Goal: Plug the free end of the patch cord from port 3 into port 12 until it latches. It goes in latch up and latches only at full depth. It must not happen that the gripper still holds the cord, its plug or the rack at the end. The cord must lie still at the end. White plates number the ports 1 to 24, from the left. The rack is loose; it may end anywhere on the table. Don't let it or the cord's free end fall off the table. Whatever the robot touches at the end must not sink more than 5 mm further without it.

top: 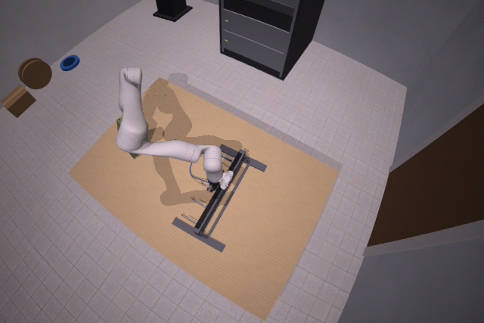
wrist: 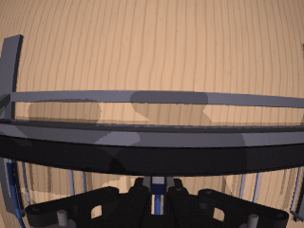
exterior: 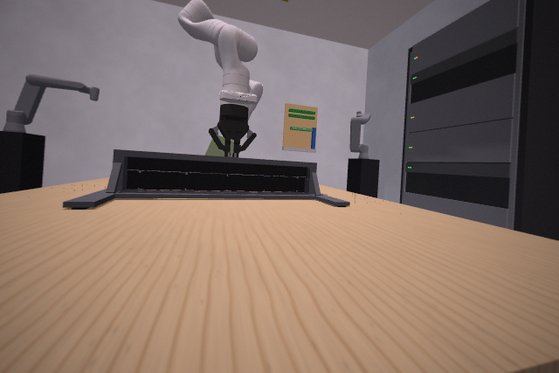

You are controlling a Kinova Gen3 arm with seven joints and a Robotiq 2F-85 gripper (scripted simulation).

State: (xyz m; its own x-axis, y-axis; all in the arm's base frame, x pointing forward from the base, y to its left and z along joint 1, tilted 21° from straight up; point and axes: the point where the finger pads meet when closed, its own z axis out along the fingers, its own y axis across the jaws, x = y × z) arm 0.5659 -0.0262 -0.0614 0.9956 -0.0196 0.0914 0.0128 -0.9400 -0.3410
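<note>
My gripper is now 1 cm short of the plug and 1 cm above it.
</note>
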